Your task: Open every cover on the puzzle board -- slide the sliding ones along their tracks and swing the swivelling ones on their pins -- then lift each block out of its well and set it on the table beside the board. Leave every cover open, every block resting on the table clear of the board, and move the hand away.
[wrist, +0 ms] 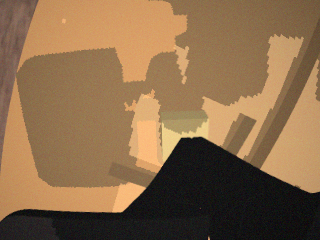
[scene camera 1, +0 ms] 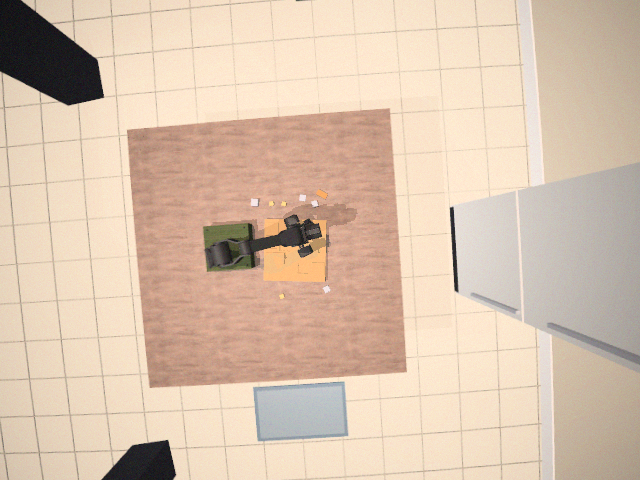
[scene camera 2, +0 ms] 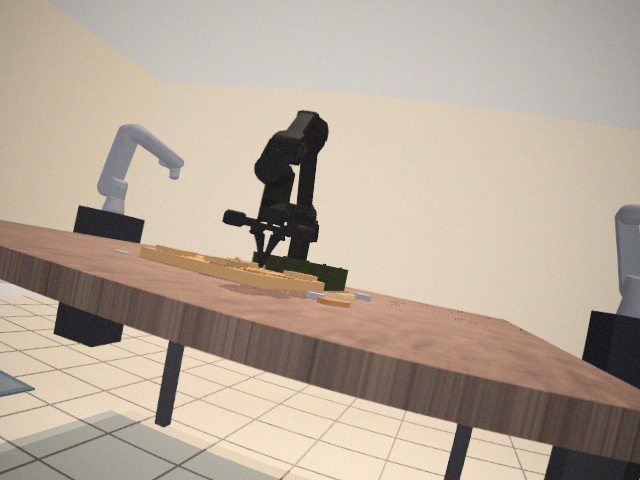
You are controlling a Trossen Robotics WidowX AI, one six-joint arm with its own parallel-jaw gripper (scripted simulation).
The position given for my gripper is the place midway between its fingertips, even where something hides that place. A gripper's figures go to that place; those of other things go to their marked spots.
Scene:
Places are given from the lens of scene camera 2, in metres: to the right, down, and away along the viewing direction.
my gripper (scene camera 2: 260,267): -0.12, 0.06, 0.91
puzzle board (scene camera 2: 259,278): -0.10, 0.07, 0.77

